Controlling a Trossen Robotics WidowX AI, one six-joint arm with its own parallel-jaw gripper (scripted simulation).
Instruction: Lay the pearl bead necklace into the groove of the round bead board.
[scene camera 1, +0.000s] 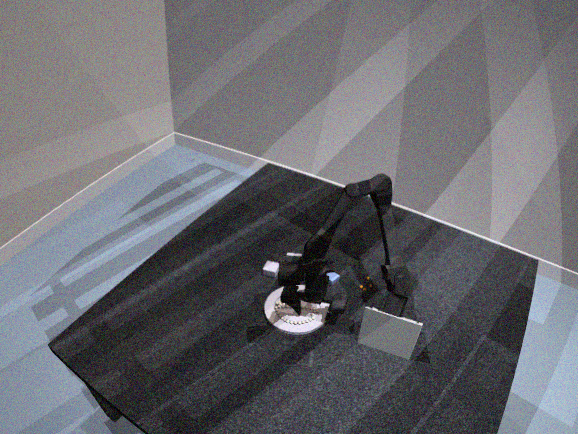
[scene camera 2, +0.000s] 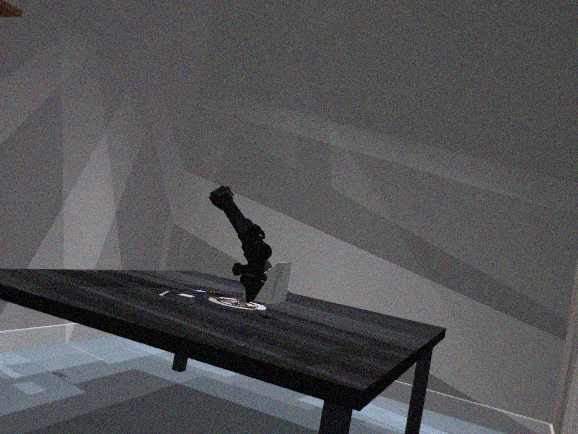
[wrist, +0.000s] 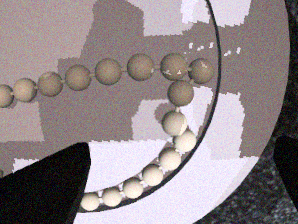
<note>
My gripper (scene camera 1: 312, 317) is open and holds nothing. Further things: a round white bead board (wrist: 122, 123).
My gripper also shows in scene camera 2 (scene camera 2: 249, 301) and in the wrist view (wrist: 183, 151).
</note>
